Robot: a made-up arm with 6 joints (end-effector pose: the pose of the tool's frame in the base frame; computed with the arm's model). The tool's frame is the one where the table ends.
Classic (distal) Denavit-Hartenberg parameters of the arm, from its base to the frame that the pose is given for. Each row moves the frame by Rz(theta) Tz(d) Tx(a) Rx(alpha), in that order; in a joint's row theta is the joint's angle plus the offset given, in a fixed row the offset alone. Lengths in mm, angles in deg.
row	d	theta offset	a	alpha
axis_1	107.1	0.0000	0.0	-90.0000
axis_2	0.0	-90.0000	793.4	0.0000
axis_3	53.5	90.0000	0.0	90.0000
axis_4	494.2	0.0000	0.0	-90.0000
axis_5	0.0	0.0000	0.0	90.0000
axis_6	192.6	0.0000	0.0	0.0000
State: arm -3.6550 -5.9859 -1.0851 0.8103 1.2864 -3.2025
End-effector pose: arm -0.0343 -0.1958 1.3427 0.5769 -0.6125 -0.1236
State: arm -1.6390 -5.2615 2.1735 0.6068 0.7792 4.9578
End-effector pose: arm 0.0941 -0.5396 -0.1032 1.2391 2.4605 1.1840
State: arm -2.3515 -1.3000 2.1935 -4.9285 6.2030 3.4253
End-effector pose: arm 0.1905 0.1377 0.7519 -0.5400 -0.9718 2.2005
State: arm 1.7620 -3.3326 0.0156 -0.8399 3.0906 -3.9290
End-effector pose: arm -0.0828 0.1845 -0.9702 0.1172 0.1969 -1.3184
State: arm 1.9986 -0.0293 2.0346 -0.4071 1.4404 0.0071
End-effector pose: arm -0.1350 0.3494 0.5225 -2.5157 1.4301 -0.6848
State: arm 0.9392 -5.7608 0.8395 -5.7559 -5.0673 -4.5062
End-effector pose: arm 0.4604 0.8739 0.7584 -1.1045 -2.3498 -0.8885
